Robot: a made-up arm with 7 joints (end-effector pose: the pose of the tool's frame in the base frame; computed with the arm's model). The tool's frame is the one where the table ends.
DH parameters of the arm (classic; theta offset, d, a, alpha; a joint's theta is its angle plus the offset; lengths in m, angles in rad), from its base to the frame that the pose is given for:
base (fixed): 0 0.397 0.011 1.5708
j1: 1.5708 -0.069 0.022 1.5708
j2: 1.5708 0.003 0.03 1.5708
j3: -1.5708 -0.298 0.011 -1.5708
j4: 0 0.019 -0.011 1.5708
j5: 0 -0.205 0.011 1.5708
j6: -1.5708 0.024 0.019 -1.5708
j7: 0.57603 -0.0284 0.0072 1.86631
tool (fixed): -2.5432 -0.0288 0 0
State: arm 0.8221 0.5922 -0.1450 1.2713 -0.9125 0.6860 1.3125
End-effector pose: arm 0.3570 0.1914 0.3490 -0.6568 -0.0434 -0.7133 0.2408
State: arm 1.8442 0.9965 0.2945 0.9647 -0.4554 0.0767 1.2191
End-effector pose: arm 0.1339 0.4018 0.6023 -0.0332 -0.1846 -0.9762 0.1091
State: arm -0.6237 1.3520 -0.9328 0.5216 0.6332 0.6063 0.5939
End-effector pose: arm -0.0577 0.5079 0.2003 -0.7868 0.0364 0.0152 0.6160
Working (the frame after each row of the table, in the pose's form):
after base (fixed): 0.0110 0.0000 0.3970 0.7071 0.0000 0.0000 0.7071
after j1: 0.0238 0.0690 0.4149 -0.8900 0.0000 -0.4560 0.0000
after j2: 0.0092 0.0625 0.3893 0.2518 0.5903 -0.6607 0.3893
after j3: -0.0289 0.3553 0.3477 -0.0168 -0.7079 0.1079 0.6978
after j4: -0.0468 0.3458 0.3392 0.3165 -0.2796 0.6815 0.5976
after j5: -0.0739 0.5063 0.2141 0.4027 0.3319 0.8471 0.1004
after j6: -0.0646 0.5345 0.2216 -0.1973 -0.1577 0.8377 0.4841
after j7: -0.0571 0.5358 0.1934 -0.1971 0.7626 0.5931 0.1670

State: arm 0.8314 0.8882 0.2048 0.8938 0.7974 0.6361 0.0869
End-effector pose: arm 0.3202 0.3915 0.3511 -0.2587 -0.7026 -0.6517 0.1213
Working (the frame after each row of the table, in the pose's form):
after base (fixed): 0.0110 0.0000 0.3970 0.7071 0.0000 0.0000 0.7071
after j1: -0.0053 0.0690 0.4118 -0.3613 0.0000 -0.9324 0.0000
after j2: 0.0140 0.0501 0.3984 0.5358 0.0201 -0.4614 0.7068
after j3: 0.1469 0.2799 0.2626 0.1032 0.8187 -0.3184 0.4667
after j4: 0.1599 0.2624 0.2651 0.7108 0.4301 -0.5509 0.0789
after j5: 0.3122 0.3817 0.3337 -0.7839 0.2522 0.4225 0.3786
after j6: 0.3177 0.4092 0.3213 0.9488 0.2366 -0.0556 0.2017
after j7: 0.3250 0.4196 0.3476 -0.7477 0.0401 -0.0761 0.6585

